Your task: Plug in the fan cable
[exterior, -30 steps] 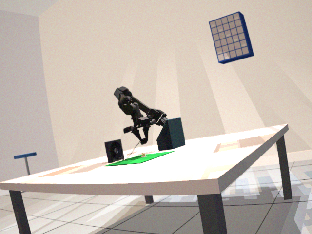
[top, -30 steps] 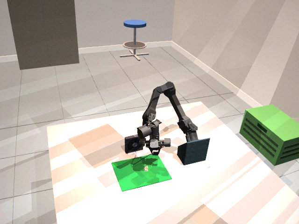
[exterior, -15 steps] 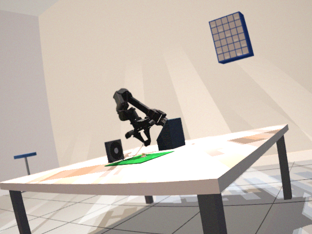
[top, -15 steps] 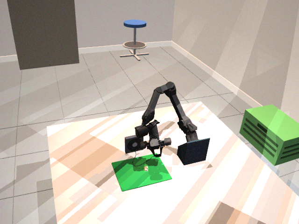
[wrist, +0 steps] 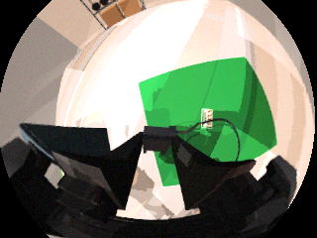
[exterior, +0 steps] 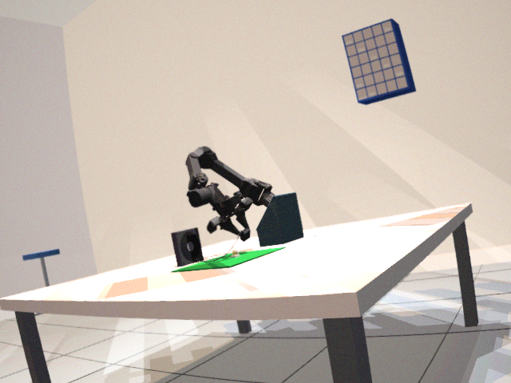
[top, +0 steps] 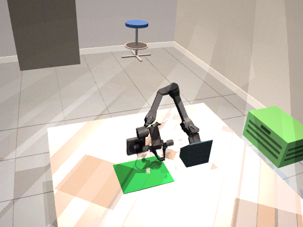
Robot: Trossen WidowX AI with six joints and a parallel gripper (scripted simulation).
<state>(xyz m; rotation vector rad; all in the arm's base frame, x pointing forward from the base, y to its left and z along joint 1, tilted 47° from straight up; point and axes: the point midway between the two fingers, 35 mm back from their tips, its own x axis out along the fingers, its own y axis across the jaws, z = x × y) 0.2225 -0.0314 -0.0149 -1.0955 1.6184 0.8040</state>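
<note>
Now: gripper tip 9 cm short of the pale four-pin header, 1 cm to the right of it and 7 cm above it. Round my gripper tip: dark plug 1 cm behind, 1 cm to the right, 1 cm below; green board 12 cm ahead, 2 cm to the left, 8 cm below; black fan 11 cm ahead, 17 cm to the right, 1 cm below.
</note>
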